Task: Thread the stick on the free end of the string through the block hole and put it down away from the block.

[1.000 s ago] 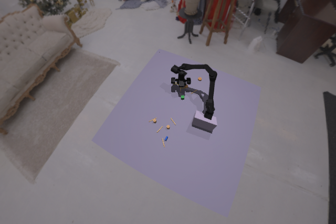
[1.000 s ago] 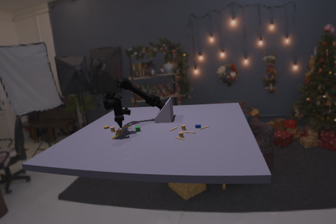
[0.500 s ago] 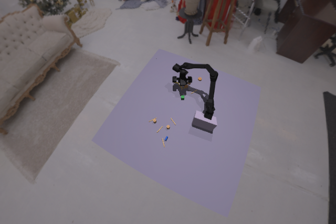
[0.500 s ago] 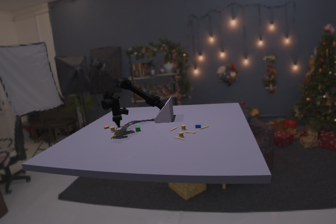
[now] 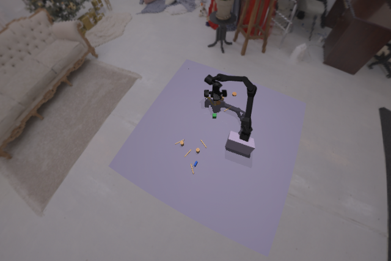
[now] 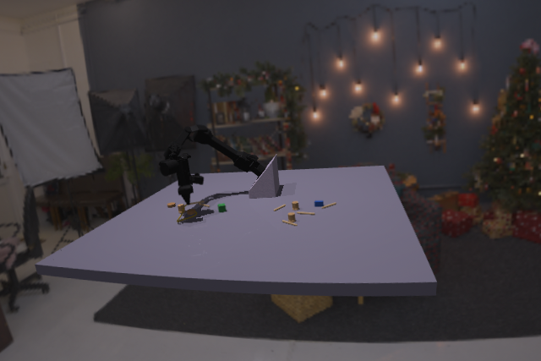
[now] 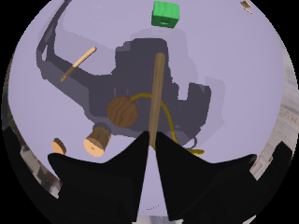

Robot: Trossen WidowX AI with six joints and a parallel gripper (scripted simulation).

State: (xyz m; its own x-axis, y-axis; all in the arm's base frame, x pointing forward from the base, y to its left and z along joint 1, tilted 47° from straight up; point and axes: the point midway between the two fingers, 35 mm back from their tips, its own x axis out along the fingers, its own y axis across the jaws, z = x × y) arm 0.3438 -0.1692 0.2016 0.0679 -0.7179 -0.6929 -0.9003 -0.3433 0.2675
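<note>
My gripper tip is now 5 cm above the round wooden button, 3 cm past it and 1 cm to the left of it. Also, from my gripper tip: round piece: 16 cm to the right, 13 cm behind, 5 cm below; then green block: 13 cm to the left, 6 cm behind, 4 cm below; then thin wooden stick: 1 cm to the left, 1 cm behind.
</note>
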